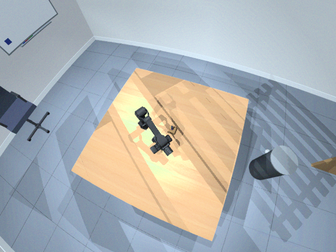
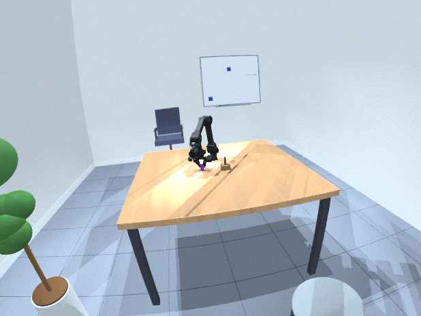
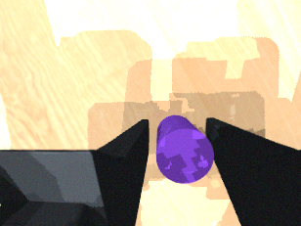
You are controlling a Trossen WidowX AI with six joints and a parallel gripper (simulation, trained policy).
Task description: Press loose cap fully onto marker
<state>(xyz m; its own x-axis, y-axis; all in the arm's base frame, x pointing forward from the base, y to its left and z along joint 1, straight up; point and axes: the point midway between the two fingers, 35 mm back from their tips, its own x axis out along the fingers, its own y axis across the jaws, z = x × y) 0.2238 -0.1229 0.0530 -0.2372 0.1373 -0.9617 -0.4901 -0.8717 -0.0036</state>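
Right now the holder block is 17 cm to the left of my gripper tip and 4 cm ahead of it. From my gripper tip the other things lie so: purple cap (1 cm ahead, 1 cm above).
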